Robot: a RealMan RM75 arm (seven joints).
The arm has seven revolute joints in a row. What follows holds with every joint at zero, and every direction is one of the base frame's.
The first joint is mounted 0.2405 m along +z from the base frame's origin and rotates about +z.
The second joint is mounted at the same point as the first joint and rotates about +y.
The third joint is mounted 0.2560 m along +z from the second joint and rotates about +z.
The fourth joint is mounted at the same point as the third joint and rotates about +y.
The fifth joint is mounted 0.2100 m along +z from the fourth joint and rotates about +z.
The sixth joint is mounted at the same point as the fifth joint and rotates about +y.
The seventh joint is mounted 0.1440 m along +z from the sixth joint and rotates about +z.
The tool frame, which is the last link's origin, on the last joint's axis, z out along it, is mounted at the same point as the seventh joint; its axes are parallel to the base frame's.
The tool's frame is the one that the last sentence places.
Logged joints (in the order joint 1, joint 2, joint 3, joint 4, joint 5, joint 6, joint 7), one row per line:
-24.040 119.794 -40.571 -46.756 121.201 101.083 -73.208
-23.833 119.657 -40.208 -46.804 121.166 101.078 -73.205
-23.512 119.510 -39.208 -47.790 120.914 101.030 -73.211
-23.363 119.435 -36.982 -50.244 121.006 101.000 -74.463
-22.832 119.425 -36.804 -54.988 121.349 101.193 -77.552
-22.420 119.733 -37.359 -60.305 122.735 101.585 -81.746
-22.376 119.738 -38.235 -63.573 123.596 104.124 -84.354
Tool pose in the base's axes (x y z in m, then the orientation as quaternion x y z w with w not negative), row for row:
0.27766 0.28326 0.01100 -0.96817 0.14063 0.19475 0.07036
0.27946 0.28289 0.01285 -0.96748 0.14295 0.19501 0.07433
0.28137 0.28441 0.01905 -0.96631 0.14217 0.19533 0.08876
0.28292 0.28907 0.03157 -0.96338 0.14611 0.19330 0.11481
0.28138 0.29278 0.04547 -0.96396 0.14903 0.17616 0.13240
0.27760 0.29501 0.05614 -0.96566 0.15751 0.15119 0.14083
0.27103 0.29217 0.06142 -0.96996 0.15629 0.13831 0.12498
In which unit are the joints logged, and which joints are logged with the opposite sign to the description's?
The joints are logged in degrees. Opposite sign: joint 1, joint 5, joint 6, joint 7.
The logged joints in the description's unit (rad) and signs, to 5 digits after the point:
0.41958 2.09080 -0.70810 -0.81605 -2.11536 -1.76423 1.27772
0.41596 2.08841 -0.70176 -0.81688 -2.11475 -1.76414 1.27767
0.41036 2.08584 -0.68431 -0.83409 -2.11035 -1.76331 1.27777
0.40776 2.08453 -0.64546 -0.87692 -2.11195 -1.76278 1.29962
0.39849 2.08436 -0.64235 -0.95972 -2.11794 -1.76615 1.35354
0.39130 2.08974 -0.65204 -1.05252 -2.14213 -1.77299 1.42674
0.39053 2.08982 -0.66733 -1.10956 -2.15716 -1.81731 1.47226

